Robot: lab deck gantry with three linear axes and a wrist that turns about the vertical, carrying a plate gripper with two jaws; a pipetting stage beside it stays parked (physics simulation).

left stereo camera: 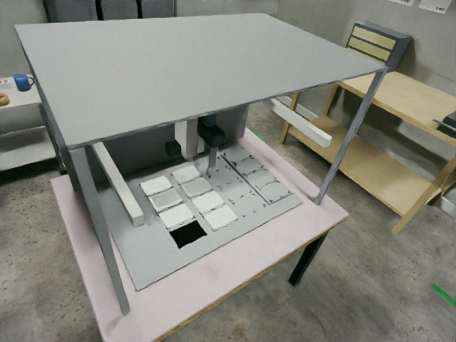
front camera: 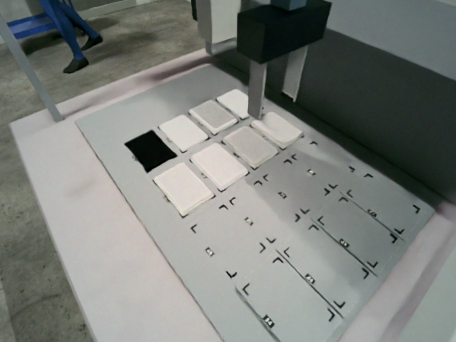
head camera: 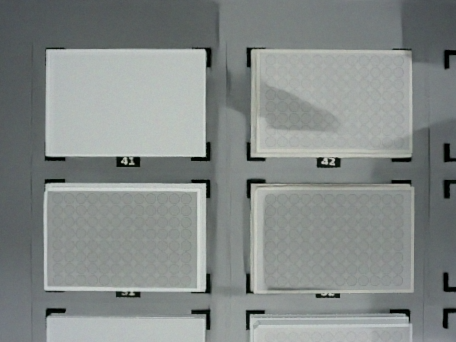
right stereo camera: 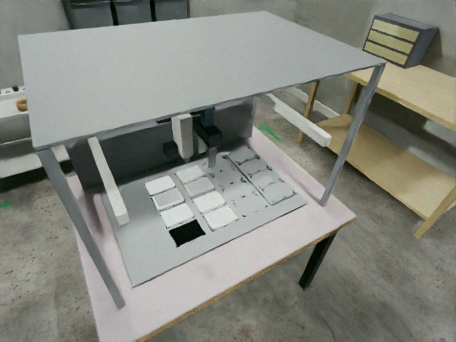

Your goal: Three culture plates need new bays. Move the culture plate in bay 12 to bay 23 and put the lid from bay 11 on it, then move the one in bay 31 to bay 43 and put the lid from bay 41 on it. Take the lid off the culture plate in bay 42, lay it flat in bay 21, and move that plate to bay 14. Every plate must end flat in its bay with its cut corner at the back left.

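Seen in the pictures: gripper, fingertip midpoint: (left stereo camera: 206, 160) (front camera: 271, 106) (right stereo camera: 207, 160); robot's base, link origin: (left stereo camera: 179, 248) (front camera: 125, 144) (right stereo camera: 177, 246).
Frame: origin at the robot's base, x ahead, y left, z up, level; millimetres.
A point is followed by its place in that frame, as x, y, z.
Observation:
The gripper (front camera: 272, 106) @[276, 265, 158] hangs above the back of the deck in the front view; its jaws are open with nothing between them. The culture plate in bay 42 (front camera: 276, 131) @[240, 348, 14] (head camera: 335, 102) @[228, 363, 14] has a jaw's shadow across it. The plain white lid in bay 41 (front camera: 232, 102) @[51, 346, 8] (head camera: 125, 102) @[64, 364, 8] lies flat. The culture plate in bay 31 (front camera: 213, 116) @[75, 252, 14] (head camera: 122, 240) @[65, 256, 14] shows round wells. The culture plate in bay 12 (front camera: 184, 189) @[242, 39, 14] (left stereo camera: 221, 218) @[224, 32, 15] (right stereo camera: 221, 218) @[225, 30, 14] and the black lid in bay 11 (front camera: 150, 150) @[73, 41, 8] (left stereo camera: 188, 234) @[60, 35, 8] (right stereo camera: 187, 233) @[62, 34, 8] lie flat.
A plain white piece (front camera: 183, 132) @[70, 148, 8] (head camera: 125, 329) @[64, 184, 8] lies in bay 21. More plates stand in bay 22 (front camera: 219, 166) @[239, 144, 14] and bay 32 (front camera: 250, 146) @[237, 251, 14] (head camera: 332, 240) @[226, 257, 14]. The pipetting stage (left stereo camera: 186, 140) (right stereo camera: 182, 136) is beside the gripper. A dark wall runs along the deck's back.

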